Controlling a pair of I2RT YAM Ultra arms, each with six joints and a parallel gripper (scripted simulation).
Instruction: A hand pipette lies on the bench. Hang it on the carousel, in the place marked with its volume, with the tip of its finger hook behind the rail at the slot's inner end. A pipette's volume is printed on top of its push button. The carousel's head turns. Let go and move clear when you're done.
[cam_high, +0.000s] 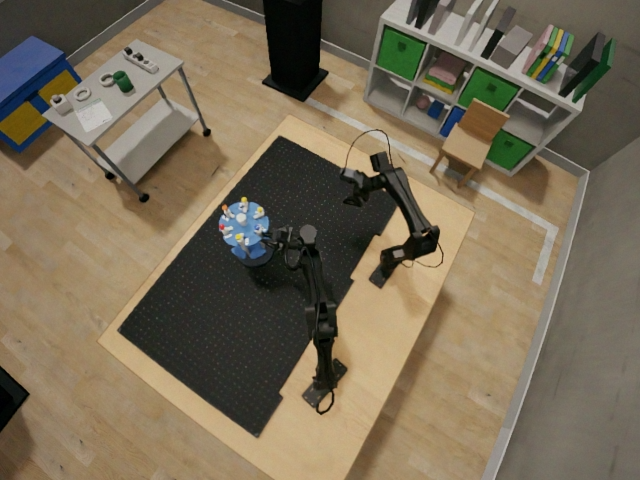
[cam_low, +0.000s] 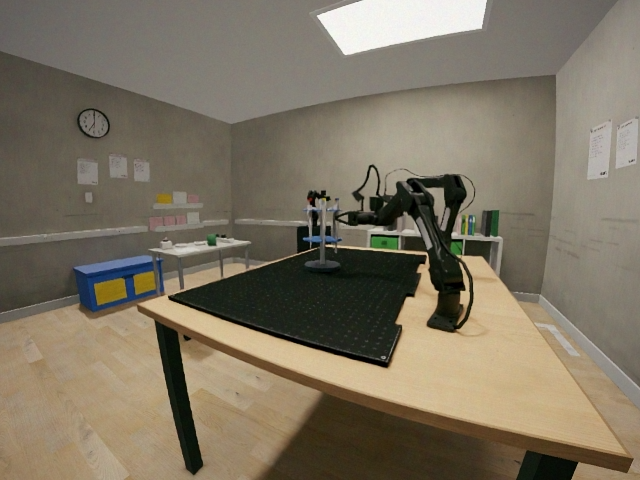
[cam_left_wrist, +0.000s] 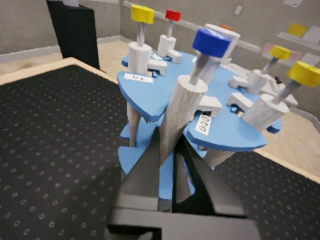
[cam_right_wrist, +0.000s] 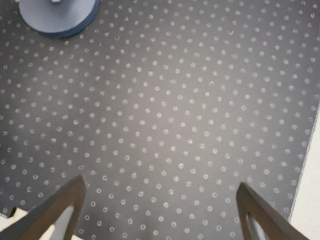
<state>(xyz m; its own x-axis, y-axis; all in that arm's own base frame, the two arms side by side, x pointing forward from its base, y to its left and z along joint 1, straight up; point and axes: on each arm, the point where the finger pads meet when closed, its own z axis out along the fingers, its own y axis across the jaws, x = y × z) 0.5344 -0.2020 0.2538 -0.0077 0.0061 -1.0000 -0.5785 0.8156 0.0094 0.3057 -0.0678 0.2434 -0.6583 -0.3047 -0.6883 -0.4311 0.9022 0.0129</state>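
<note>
Now: the white hand pipette 1 cm ahead of my left hand, 1 cm to the right of it and 3 cm below it.
</note>
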